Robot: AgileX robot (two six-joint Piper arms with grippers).
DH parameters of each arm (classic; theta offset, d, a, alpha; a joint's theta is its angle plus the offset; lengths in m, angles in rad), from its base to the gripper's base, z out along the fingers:
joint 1: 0 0.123 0 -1.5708
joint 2: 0.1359 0 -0.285 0
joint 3: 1.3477 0 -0.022 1.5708
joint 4: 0 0.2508 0 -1.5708
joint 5: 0 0 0.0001 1.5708
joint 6: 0 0.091 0 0
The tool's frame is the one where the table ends.
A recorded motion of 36 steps. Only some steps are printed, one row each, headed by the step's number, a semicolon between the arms.
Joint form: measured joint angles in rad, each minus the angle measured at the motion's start. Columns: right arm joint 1, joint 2, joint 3, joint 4, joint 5, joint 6; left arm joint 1, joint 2, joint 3, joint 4, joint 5, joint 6.
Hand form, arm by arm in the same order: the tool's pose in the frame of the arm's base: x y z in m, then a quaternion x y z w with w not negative. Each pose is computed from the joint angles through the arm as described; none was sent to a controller.
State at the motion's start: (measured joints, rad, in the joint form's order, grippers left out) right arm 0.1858 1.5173 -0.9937 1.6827 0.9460 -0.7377; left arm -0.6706 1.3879 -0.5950 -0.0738 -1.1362 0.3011
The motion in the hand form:
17: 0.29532 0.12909 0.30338 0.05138 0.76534 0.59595 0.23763; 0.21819 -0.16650 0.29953 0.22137 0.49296 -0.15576 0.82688
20: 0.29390 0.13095 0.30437 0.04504 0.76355 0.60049 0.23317; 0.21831 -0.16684 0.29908 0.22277 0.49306 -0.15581 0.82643
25: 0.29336 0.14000 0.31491 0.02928 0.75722 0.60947 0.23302; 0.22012 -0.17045 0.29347 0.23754 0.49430 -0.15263 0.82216
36: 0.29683 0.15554 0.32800 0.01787 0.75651 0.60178 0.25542; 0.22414 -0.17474 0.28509 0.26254 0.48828 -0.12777 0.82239
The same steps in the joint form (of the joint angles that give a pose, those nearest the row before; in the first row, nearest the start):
17: 0.0000 0.0059 0.0000 0.0000 -0.0204 0.0038; 0.0000 0.0000 0.0000 0.0113 0.0000 -0.0129
20: 0.0042 0.0059 -0.0016 0.0000 -0.0062 0.0038; 0.0000 0.0017 0.0000 0.0137 0.0000 -0.0129
25: 0.0323 0.0059 -0.0377 0.0000 -0.0039 0.0181; 0.0000 0.0231 0.0000 0.0343 -0.0031 -0.0046
36: 0.0898 0.0121 -0.0977 -0.0028 -0.0814 0.0222; 0.0023 0.0613 -0.0018 0.0528 -0.0247 0.0545

